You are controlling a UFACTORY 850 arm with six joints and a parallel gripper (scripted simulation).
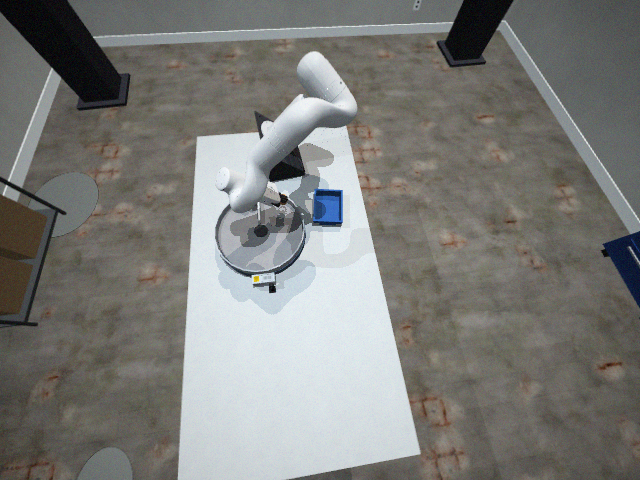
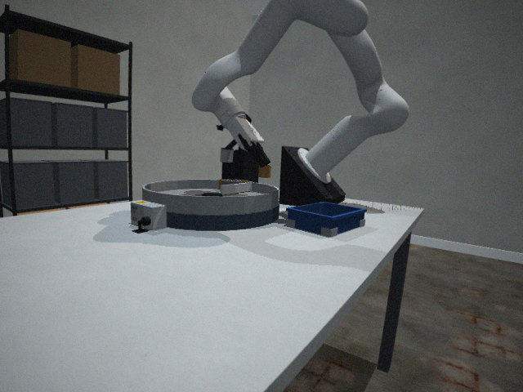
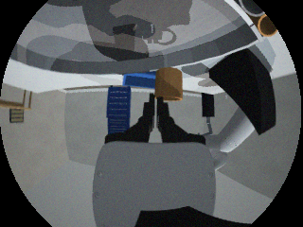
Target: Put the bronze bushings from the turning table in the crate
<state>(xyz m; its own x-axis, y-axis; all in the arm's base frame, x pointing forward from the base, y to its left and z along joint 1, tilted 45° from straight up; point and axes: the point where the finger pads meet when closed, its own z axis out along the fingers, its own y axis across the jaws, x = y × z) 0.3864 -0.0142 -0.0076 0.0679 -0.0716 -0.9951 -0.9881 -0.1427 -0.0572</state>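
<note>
My gripper is now 22 cm to the right of the crate and 15 cm above it. From my hand the other things lie so: round turning table: 9 cm ahead, 13 cm to the right, 12 cm below.
</note>
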